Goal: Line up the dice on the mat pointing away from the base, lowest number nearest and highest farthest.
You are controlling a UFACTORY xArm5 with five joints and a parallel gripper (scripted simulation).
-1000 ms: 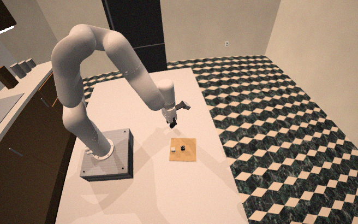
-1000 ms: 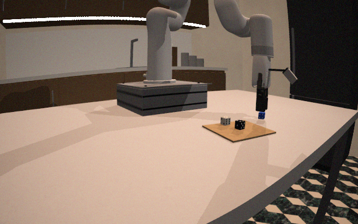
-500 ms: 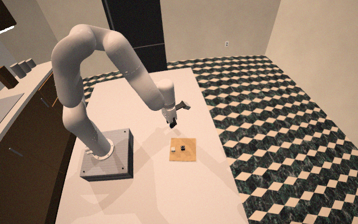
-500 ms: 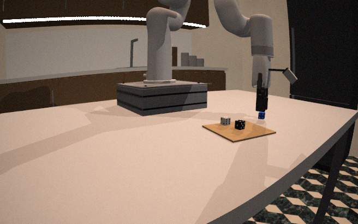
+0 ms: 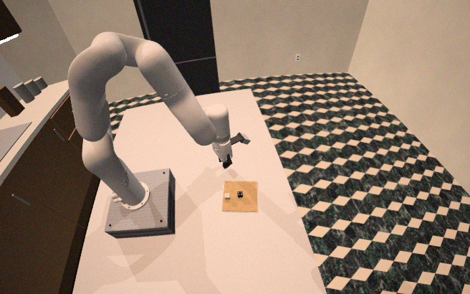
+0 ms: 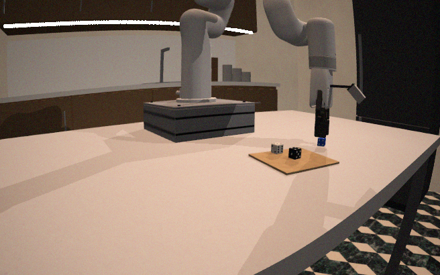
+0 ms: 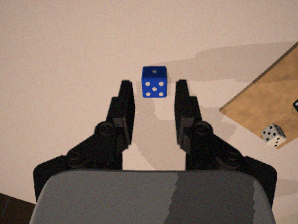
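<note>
Now: the blue die 30 mm below my hand. The rest, counted from my hand: black die 170 mm to the right, 30 mm below, 10 mm ahead; then tan mat 170 mm to the right, 40 mm below, 10 mm ahead; then white die 150 mm to the right, 40 mm behind, 30 mm below.
</note>
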